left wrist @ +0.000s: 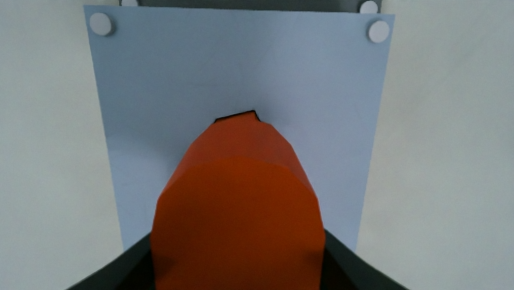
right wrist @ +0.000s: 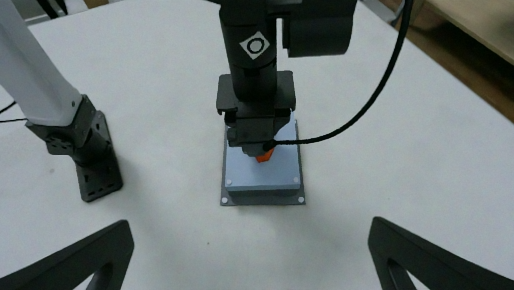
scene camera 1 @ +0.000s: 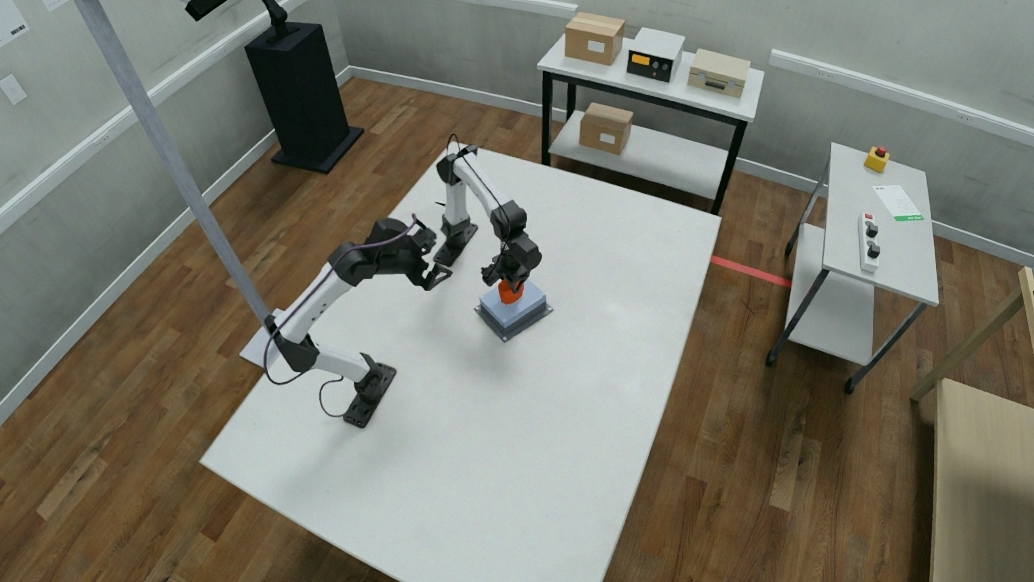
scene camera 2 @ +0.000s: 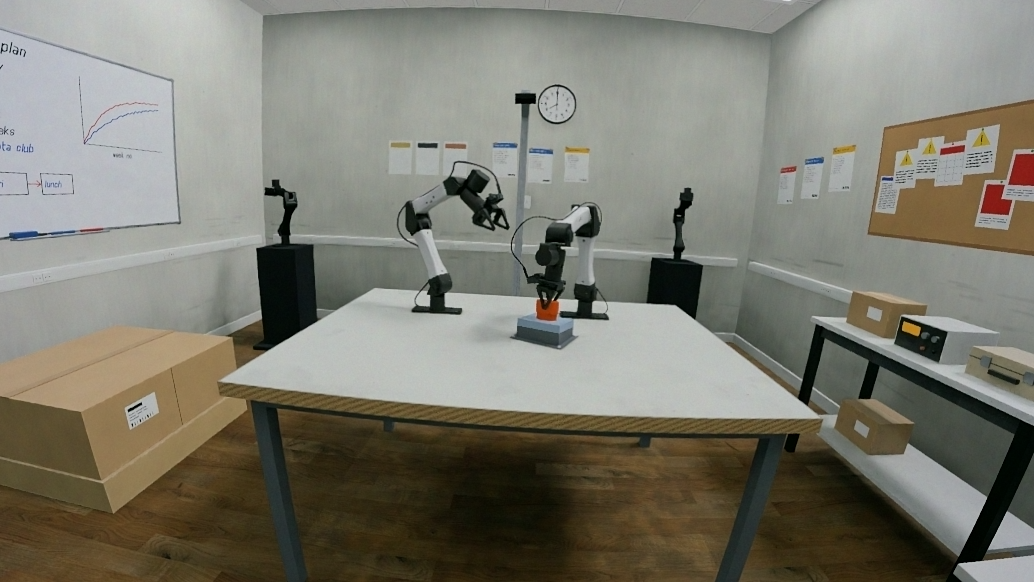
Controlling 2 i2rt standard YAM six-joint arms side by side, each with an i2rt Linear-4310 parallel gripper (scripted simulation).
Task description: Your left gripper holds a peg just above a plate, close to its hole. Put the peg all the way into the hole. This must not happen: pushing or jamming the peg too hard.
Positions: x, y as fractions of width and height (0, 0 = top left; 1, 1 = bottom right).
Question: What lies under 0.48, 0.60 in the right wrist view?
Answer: A pale blue plate.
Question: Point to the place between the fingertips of the left gripper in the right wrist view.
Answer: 0.51, 0.46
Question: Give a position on an orange peg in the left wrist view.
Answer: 0.47, 0.70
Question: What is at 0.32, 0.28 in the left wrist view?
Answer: A pale blue plate.
